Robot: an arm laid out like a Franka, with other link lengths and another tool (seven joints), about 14 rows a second.
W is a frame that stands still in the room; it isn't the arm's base.
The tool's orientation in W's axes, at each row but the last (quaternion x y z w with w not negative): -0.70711 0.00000 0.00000 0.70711; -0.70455 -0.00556 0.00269 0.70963; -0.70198 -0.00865 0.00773 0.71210; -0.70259 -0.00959 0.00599 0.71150
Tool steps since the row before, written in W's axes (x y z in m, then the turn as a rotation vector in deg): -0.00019 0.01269 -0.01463 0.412 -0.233 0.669; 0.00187 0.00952 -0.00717 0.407 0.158 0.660; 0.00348 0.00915 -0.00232 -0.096 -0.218 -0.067; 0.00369 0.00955 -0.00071 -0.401 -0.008 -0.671
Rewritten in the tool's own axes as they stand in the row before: -0.00019 0.01463 0.01269 0.412 -0.669 -0.233; 0.00195 0.00725 0.00945 0.412 -0.657 0.158; 0.00369 0.00245 0.00903 -0.101 0.064 -0.217; 0.00390 0.00085 0.00946 -0.405 0.669 -0.008
